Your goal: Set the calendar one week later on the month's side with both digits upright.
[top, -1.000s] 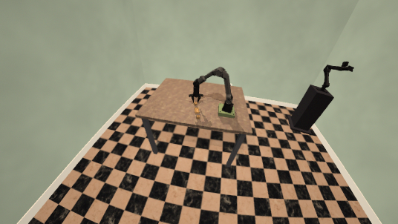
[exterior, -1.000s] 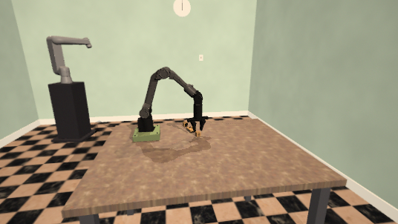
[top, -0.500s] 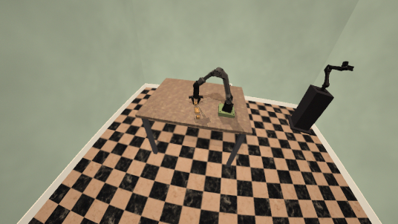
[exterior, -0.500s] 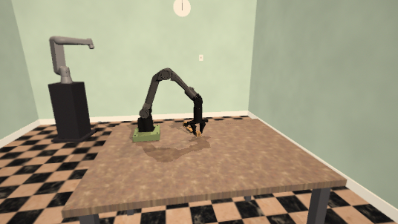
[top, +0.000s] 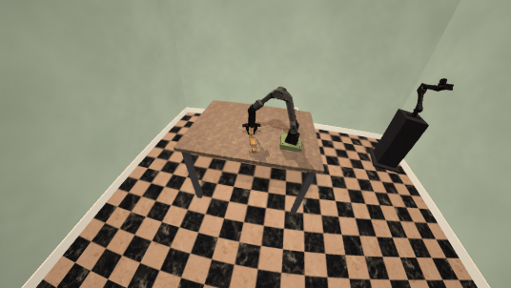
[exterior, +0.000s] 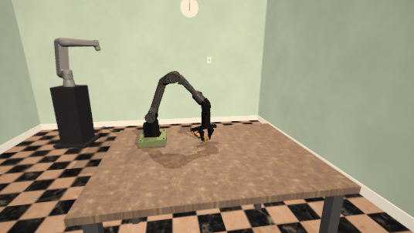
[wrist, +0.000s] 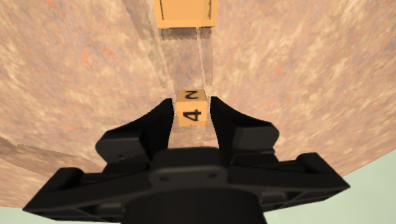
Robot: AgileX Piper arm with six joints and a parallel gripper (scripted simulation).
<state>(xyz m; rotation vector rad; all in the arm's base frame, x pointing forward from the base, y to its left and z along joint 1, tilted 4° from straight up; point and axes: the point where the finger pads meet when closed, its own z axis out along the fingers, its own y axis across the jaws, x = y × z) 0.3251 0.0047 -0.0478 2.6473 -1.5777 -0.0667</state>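
Now: hand 90 mm to the right of the orange tray, 50 mm past it and 10 mm above it.
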